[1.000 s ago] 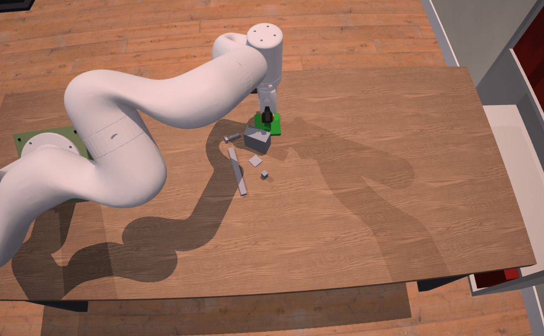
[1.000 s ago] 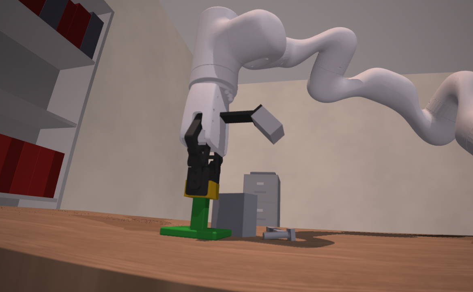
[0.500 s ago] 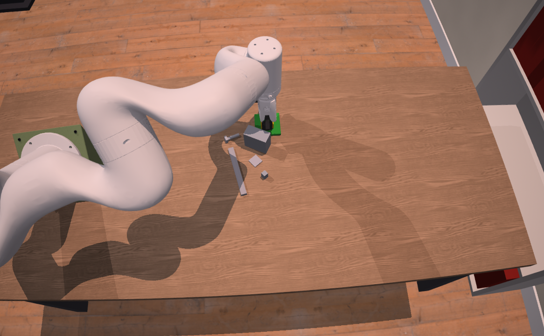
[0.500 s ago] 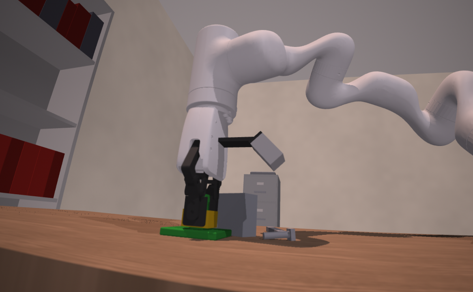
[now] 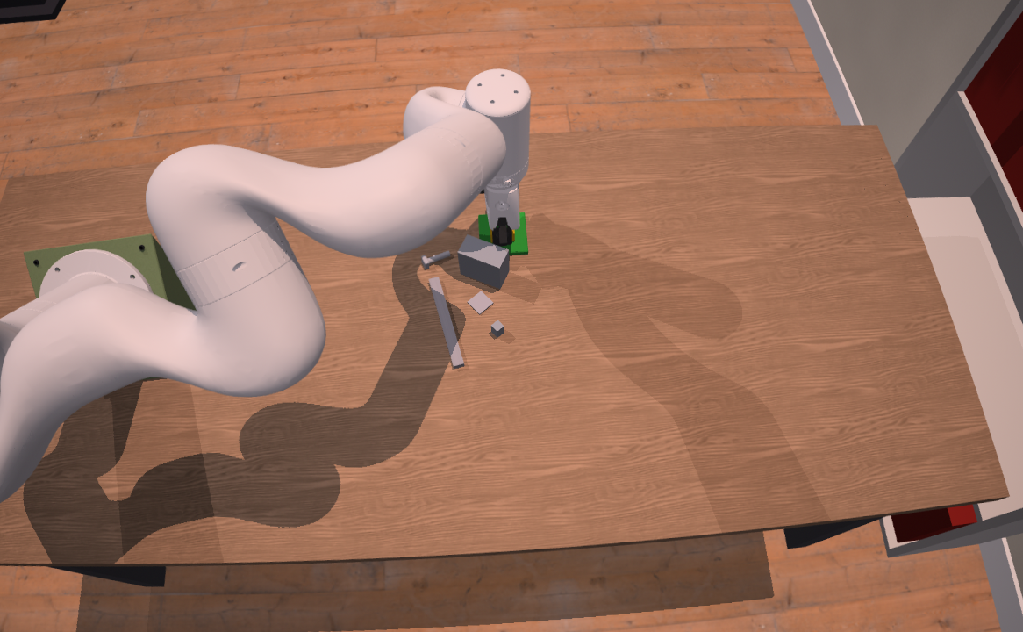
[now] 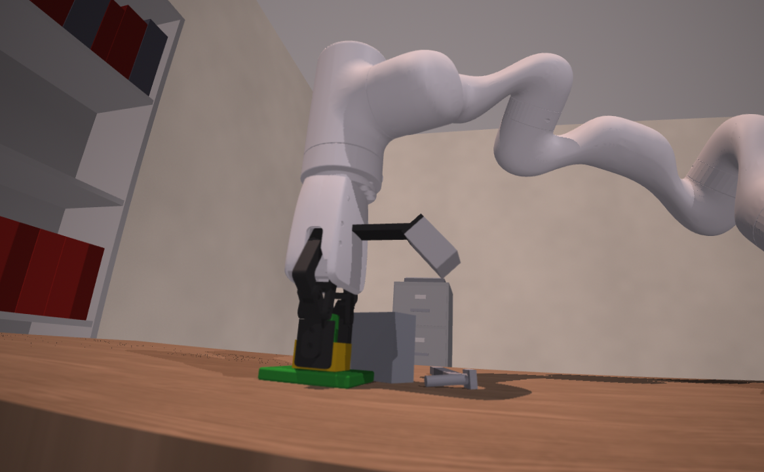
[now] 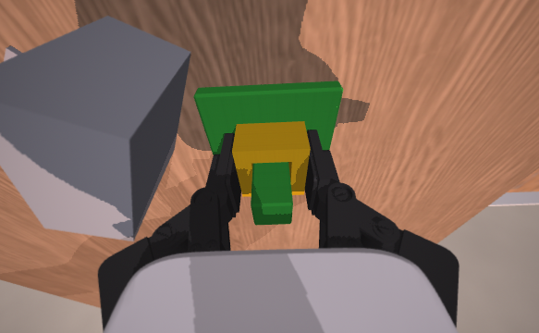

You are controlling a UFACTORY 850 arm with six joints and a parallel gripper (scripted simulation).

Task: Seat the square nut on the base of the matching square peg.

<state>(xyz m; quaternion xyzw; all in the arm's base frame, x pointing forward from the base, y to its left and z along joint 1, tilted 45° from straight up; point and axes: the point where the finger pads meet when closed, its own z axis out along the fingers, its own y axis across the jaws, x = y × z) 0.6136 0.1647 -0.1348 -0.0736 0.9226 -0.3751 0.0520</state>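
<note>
My hand is 2 cm past the grey block and 7 cm to the left of it. Round my hand: small grey cube (18 cm to the right, 2 cm below); grey bolt (11 cm behind, 6 cm to the right, 2 cm below); flat grey tile (3 cm behind, 13 cm to the right, 3 cm below).
</note>
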